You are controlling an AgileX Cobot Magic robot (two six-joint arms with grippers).
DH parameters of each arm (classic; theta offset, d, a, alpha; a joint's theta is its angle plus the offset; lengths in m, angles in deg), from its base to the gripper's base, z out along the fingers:
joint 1: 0 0.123 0 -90
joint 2: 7.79 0 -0.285 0
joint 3: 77.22 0 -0.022 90
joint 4: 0 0.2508 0 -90
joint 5: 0 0 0.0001 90
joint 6: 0 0.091 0 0
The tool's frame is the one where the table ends.
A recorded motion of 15 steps. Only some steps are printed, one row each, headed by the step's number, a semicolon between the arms.
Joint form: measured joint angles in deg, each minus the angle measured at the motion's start. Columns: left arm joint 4, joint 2, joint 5, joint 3, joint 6, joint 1; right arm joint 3, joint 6, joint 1, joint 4, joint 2, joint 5.
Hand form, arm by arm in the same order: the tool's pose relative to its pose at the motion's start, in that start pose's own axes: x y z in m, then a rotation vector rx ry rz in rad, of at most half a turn. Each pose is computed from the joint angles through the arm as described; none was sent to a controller.
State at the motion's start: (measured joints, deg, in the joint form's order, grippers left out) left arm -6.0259 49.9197 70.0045 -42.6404 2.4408 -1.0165; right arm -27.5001 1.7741 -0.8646 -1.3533 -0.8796 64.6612
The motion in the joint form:
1: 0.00 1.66 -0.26 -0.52 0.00 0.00; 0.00 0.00 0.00 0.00 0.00 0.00
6: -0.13 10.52 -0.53 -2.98 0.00 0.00; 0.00 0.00 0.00 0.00 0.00 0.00
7: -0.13 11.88 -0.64 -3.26 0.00 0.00; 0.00 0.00 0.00 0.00 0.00 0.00
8: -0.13 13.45 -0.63 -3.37 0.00 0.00; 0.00 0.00 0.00 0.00 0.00 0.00
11: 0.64 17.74 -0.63 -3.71 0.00 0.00; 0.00 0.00 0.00 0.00 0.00 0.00
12: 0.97 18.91 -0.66 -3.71 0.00 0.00; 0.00 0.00 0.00 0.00 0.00 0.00
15: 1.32 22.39 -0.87 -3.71 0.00 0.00; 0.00 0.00 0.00 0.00 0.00 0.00
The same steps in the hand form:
1: -0.0053 0.0003 0.0028 -0.0001 0.0153 -0.0020; 0.0000 0.0000 0.0000 0.0000 0.0000 0.0000
6: -0.0298 0.0022 0.0222 0.0025 0.1216 -0.0139; 0.0000 0.0000 0.0000 0.0000 0.0000 0.0000
7: -0.0332 0.0026 0.0259 0.0025 0.1384 -0.0158; 0.0000 0.0000 0.0000 0.0000 0.0000 0.0000
8: -0.0360 0.0032 0.0311 0.0026 0.1640 -0.0183; 0.0000 0.0000 0.0000 0.0000 0.0000 0.0000
11: -0.0433 0.0058 0.0457 -0.0089 0.2333 -0.0190; 0.0000 0.0000 0.0000 0.0000 0.0000 0.0000
12: -0.0447 0.0067 0.0500 -0.0139 0.2534 -0.0182; 0.0000 0.0000 0.0000 0.0000 0.0000 0.0000
15: -0.0488 0.0086 0.0633 -0.0188 0.3105 -0.0206; 0.0000 0.0000 0.0000 0.0000 0.0000 0.0000

